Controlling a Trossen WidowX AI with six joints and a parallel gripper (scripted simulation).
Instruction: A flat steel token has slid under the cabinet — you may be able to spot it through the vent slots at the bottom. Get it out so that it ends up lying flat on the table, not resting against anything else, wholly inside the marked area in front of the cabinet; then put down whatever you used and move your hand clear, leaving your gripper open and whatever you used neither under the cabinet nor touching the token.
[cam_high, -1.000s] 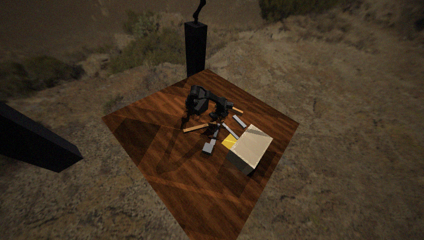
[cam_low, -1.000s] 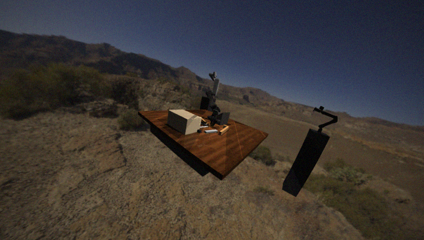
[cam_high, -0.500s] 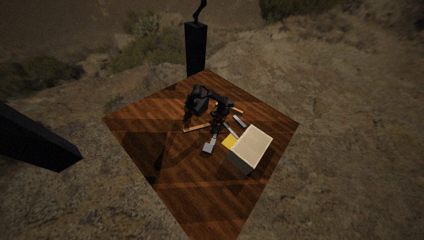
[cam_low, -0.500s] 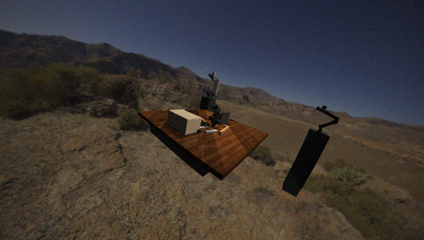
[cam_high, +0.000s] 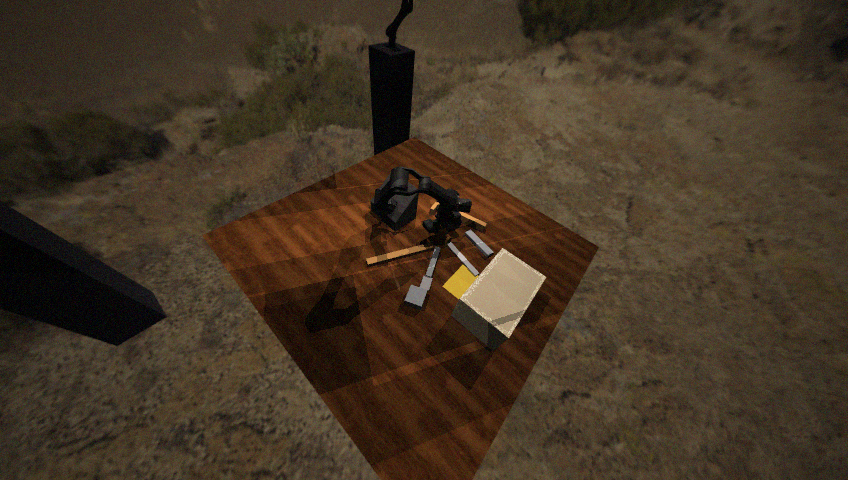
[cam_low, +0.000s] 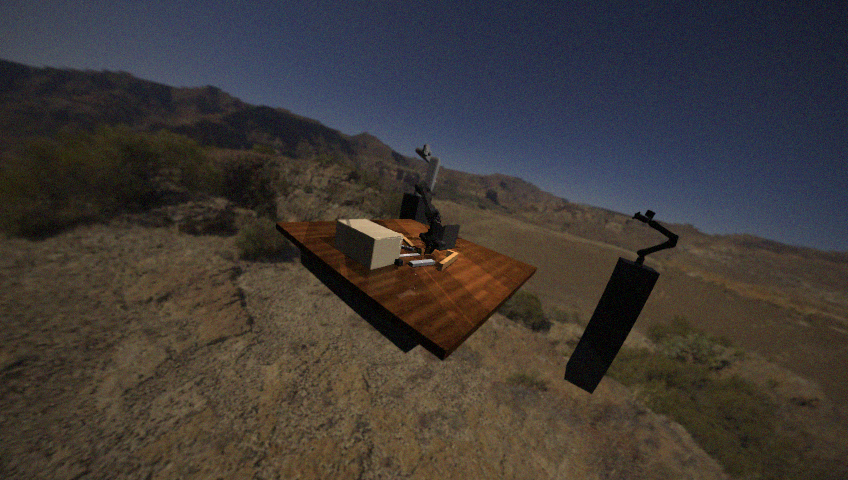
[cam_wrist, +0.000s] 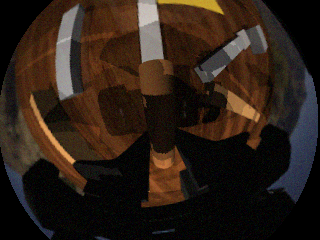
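Right now my gripper tip is 17 cm short of the grey bar and 9 cm to the right of it. From my gripper tip the other things lie so: wooden stick (22 cm to the right, 4 cm behind); then grey block (33 cm to the right, 15 cm ahead, 1 cm above); then grey scraper (20 cm to the right, 11 cm ahead).
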